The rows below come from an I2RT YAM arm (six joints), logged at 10 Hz.
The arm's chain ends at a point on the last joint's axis. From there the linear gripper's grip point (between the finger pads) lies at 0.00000 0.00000 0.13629 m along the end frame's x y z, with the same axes.
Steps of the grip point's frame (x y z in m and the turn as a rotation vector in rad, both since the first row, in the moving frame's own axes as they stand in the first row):
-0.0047, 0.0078, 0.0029, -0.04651, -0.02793, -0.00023
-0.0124, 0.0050, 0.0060, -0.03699, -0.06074, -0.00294
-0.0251, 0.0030, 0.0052, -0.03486, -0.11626, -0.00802
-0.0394, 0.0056, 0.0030, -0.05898, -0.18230, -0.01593
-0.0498, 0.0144, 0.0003, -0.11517, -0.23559, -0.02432
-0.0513, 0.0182, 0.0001, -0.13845, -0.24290, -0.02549
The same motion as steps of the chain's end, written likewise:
-0.0009, 0.0015, 0.0031, -0.04651, -0.02793, -0.00023
-0.0041, 0.0000, 0.0063, -0.03699, -0.06074, -0.00294
-0.0093, -0.0018, 0.0062, -0.03486, -0.11626, -0.00802
-0.0148, -0.0026, 0.0055, -0.05898, -0.18230, -0.01593
-0.0183, -0.0015, 0.0050, -0.11517, -0.23559, -0.02432
-0.0189, -0.0008, 0.0054, -0.13845, -0.24290, -0.02549

